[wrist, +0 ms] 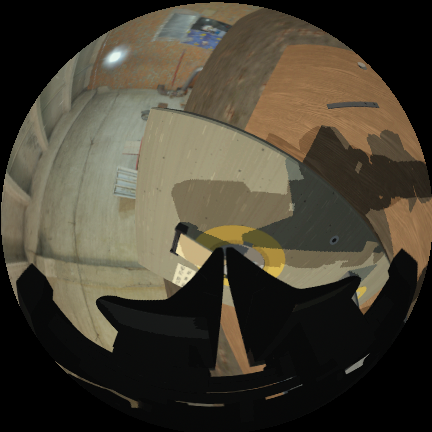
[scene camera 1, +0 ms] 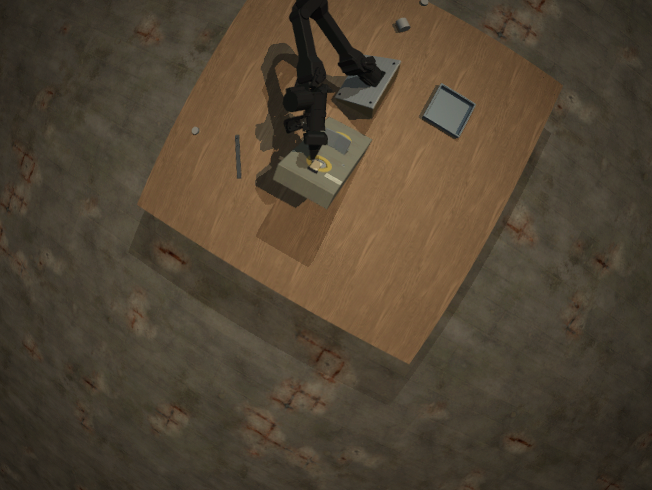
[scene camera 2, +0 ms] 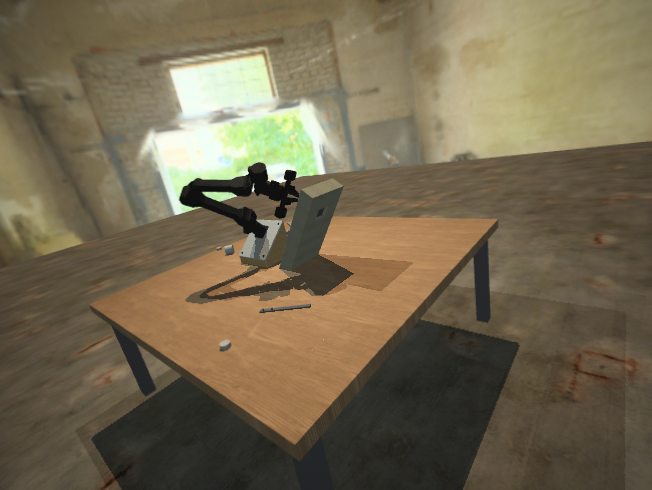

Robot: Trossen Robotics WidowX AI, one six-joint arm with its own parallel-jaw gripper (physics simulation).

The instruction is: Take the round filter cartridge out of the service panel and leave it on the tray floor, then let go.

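The service panel (scene camera 1: 309, 181) (scene camera 2: 309, 228) (wrist: 209, 160) is a beige-grey slab standing upright on the wooden table (scene camera 1: 382, 233) (scene camera 2: 314, 340). A yellow ring (scene camera 1: 327, 166) (wrist: 273, 257) on its face surrounds the round grey filter cartridge (wrist: 252, 254), which sits in its socket. A tan block (wrist: 189, 247) sits beside the ring. My gripper (scene camera 1: 313, 156) (scene camera 2: 289, 195) (wrist: 223, 253) is shut and empty, with its fingertips pressed together right at the cartridge's face. The blue-rimmed tray (scene camera 1: 448, 110) lies flat to the right of the arm's base and holds nothing. It is hidden in the second scene view.
The arm's grey base plate (scene camera 1: 368, 89) (scene camera 2: 258, 248) stands just behind the panel. A thin grey rod (scene camera 1: 238, 157) (scene camera 2: 285, 308) (wrist: 352, 104) and a small grey disc (scene camera 1: 195, 130) (scene camera 2: 224, 345) lie on the table's left side. A small grey cylinder (scene camera 1: 402, 23) (scene camera 2: 229, 249) lies near the back edge.
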